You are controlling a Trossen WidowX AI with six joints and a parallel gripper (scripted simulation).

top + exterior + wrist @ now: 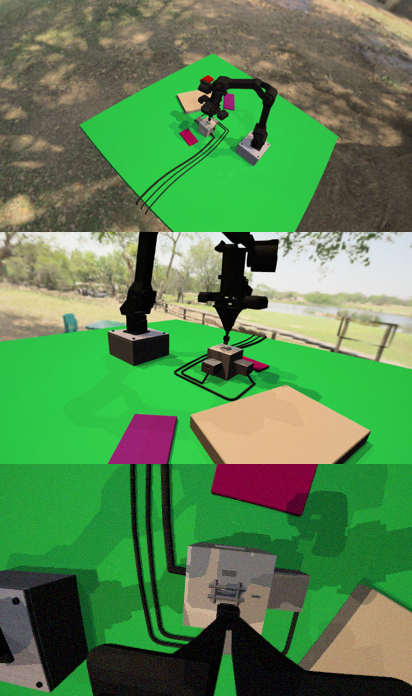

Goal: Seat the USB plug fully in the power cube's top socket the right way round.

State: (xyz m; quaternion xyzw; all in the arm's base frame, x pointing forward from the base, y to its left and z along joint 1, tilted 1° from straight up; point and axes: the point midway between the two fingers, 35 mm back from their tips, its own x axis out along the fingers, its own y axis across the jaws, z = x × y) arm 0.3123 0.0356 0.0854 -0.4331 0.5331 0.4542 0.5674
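My gripper tip is 20 mm above the black USB plug. Round my gripper tip: pink card 120 mm below, 110 mm to the left, 50 mm ahead; then socket 60 mm below; then tan slab 180 mm to the right, 180 mm ahead, 120 mm below.
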